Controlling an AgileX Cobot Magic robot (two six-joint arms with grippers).
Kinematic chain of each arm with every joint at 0, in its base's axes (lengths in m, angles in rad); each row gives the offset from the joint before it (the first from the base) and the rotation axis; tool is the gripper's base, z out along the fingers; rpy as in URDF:
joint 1: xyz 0 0 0.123 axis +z
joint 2: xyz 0 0 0 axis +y
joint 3: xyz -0.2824 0 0.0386 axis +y
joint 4: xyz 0.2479 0 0.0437 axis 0.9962 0 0.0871
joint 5: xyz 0 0 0 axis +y
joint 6: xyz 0.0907 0 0.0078 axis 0.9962 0 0.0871
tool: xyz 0 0 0 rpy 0 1.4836 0
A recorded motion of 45 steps. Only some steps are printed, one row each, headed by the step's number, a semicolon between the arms.
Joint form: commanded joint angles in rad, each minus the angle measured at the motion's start. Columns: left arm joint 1, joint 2, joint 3, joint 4, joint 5, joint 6; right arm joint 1, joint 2, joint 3, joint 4, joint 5, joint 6.
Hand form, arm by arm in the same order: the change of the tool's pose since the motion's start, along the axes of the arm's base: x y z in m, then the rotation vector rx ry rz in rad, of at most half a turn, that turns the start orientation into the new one. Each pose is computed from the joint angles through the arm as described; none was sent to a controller.
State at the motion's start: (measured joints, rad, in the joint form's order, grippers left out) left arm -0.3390 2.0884 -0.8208 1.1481 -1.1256 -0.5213; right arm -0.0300 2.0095 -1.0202 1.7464 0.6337 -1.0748
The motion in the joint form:
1: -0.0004 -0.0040 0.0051 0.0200 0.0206 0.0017; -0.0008 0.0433 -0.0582 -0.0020 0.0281 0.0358
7: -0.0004 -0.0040 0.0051 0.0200 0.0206 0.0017; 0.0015 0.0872 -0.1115 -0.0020 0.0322 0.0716
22: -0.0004 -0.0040 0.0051 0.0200 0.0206 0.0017; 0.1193 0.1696 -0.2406 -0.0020 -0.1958 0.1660
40: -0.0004 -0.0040 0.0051 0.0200 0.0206 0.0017; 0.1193 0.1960 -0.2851 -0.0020 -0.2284 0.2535
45: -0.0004 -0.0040 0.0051 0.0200 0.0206 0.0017; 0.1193 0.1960 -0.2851 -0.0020 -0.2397 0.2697
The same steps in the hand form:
1: -0.0021 0.0007 -0.0017 0.0271 -0.0011 -0.0122; 0.0130 0.0013 -0.0022 0.0411 0.0002 -0.0018
7: -0.0021 0.0007 -0.0017 0.0271 -0.0011 -0.0122; 0.0250 0.0022 -0.0073 0.0654 0.0109 -0.0166
22: -0.0021 0.0007 -0.0017 0.0271 -0.0011 -0.0122; 0.0518 0.0354 -0.0216 -0.0454 0.0454 -0.1031
40: -0.0021 0.0007 -0.0017 0.0271 -0.0011 -0.0122; 0.0620 0.0336 -0.0235 -0.0118 0.0747 -0.1778
45: -0.0021 0.0007 -0.0017 0.0271 -0.0011 -0.0122; 0.0623 0.0327 -0.0239 -0.0097 0.0834 -0.1954

